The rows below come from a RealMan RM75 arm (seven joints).
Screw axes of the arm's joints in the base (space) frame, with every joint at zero. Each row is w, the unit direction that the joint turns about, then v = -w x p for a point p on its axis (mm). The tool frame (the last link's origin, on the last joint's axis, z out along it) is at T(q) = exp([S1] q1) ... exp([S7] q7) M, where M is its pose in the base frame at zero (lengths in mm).
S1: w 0 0 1 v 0 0 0
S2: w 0 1 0 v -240.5 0 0
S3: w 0 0 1 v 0 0 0
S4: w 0 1 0 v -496.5 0 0
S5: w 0 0 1 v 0 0 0
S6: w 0 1 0 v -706.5 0 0
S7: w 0 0 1 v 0 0 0
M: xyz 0 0 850.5 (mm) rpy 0 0 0 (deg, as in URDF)
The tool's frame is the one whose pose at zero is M.
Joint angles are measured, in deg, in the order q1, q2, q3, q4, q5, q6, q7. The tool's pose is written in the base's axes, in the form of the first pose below.
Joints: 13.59 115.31 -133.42 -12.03 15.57 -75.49 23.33
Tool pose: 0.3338 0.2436 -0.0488 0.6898 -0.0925 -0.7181 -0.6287 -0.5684 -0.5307
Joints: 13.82 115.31 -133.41 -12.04 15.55 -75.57 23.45
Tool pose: 0.3325 0.2449 -0.0487 0.6884 -0.0898 -0.7198 -0.6275 -0.5713 -0.5289
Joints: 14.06 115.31 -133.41 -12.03 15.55 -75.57 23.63
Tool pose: 0.3316 0.2463 -0.0487 0.6869 -0.0888 -0.7213 -0.6273 -0.5736 -0.5267
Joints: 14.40 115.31 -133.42 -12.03 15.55 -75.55 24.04
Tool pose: 0.3301 0.2483 -0.0488 0.6831 -0.0892 -0.7249 -0.6288 -0.5767 -0.5215
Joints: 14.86 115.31 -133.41 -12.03 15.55 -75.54 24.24
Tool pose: 0.3282 0.2509 -0.0487 0.6816 -0.0858 -0.7267 -0.6266 -0.5813 -0.5191
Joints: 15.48 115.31 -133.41 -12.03 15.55 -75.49 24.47
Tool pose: 0.3255 0.2545 -0.0488 0.6803 -0.0814 -0.7284 -0.6232 -0.5874 -0.5163
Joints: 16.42 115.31 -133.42 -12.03 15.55 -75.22 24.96
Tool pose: 0.3219 0.2599 -0.0491 0.6780 -0.0788 -0.7308 -0.6200 -0.5955 -0.5109
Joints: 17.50 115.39 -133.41 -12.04 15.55 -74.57 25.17
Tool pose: 0.3179 0.2661 -0.0504 0.6802 -0.0766 -0.7290 -0.6138 -0.6031 -0.5094
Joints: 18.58 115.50 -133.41 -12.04 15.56 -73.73 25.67
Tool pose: 0.3142 0.2723 -0.0520 0.6803 -0.0799 -0.7286 -0.6119 -0.6092 -0.5045
